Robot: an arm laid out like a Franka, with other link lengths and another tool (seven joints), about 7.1 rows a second.
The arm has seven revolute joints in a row. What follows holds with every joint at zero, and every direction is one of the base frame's.
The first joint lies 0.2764 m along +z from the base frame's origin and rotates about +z.
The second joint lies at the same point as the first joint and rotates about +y.
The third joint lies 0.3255 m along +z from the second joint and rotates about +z.
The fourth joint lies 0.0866 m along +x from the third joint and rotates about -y.
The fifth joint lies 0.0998 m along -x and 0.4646 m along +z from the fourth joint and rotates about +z.
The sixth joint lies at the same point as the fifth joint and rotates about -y.
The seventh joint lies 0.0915 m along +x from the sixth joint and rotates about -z.
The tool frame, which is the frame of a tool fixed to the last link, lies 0.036 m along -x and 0.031 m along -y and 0.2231 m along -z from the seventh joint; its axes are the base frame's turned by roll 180, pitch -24.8 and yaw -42.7 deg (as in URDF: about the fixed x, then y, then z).
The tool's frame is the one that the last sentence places.
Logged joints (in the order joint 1, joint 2, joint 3, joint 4, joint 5, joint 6, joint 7), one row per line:
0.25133, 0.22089, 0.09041, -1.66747, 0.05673, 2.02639, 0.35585
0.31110, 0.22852, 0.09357, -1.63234, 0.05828, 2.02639, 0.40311
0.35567, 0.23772, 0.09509, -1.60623, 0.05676, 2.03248, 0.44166
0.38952, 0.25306, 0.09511, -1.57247, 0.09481, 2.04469, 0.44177
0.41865, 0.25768, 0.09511, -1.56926, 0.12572, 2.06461, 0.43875
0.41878, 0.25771, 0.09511, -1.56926, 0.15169, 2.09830, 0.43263
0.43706, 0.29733, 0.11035, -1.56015, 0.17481, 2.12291, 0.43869
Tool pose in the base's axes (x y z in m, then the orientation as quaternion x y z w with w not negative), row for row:
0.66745, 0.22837, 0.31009, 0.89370, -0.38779, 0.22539, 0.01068
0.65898, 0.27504, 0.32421, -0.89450, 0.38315, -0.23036, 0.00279
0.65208, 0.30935, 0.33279, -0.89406, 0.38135, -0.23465, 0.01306
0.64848, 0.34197, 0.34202, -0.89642, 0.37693, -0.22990, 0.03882
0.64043, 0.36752, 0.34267, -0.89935, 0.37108, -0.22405, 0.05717
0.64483, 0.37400, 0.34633, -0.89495, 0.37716, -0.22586, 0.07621
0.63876, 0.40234, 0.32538, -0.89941, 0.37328, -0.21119, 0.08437
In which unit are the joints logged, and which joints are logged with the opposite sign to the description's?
The joints are logged in radians. Opposite sign: none.
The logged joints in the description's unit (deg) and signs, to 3 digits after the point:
14.400, 12.656, 5.180, -95.539, 3.250, 116.104, 20.389
17.825, 13.093, 5.361, -93.526, 3.339, 116.104, 23.097
20.378, 13.620, 5.448, -92.030, 3.252, 116.453, 25.305
22.318, 14.499, 5.449, -90.096, 5.432, 117.152, 25.312
23.987, 14.764, 5.449, -89.912, 7.203, 118.293, 25.139
23.994, 14.766, 5.449, -89.912, 8.691, 120.224, 24.788
25.042, 17.036, 6.323, -89.390, 10.016, 121.634, 25.135

